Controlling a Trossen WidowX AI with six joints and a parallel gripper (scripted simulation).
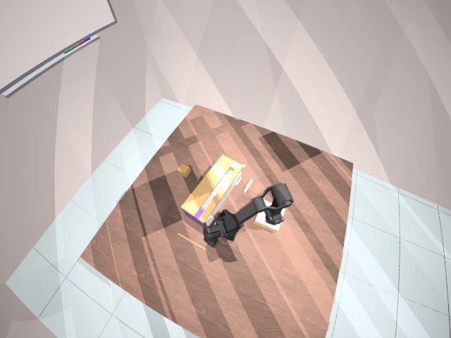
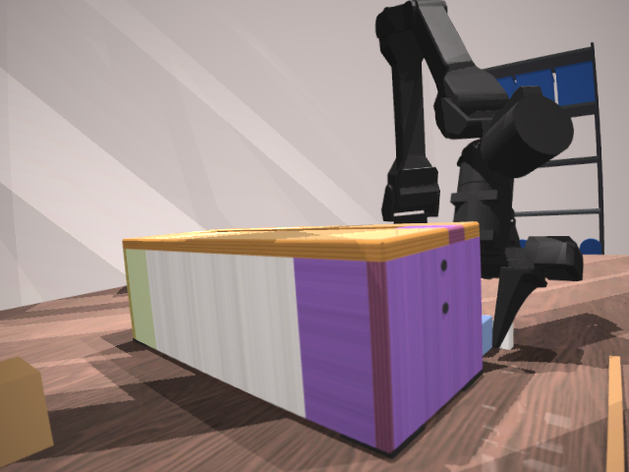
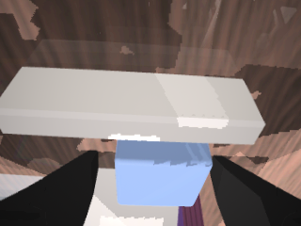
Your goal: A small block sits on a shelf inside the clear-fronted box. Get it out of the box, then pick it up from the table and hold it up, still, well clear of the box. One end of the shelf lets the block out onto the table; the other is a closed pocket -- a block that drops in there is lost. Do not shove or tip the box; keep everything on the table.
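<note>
Now: gripper tip 80 mm short of the thin orange stick, 120 mm to the right of it and 10 mm above it. From my gripper tip the other things lie so: box (40 mm ahead, 170 mm to the right, 50 mm above); orange cube (310 mm ahead, 240 mm to the right, 20 mm above); light-blue block (10 mm behind).
</note>
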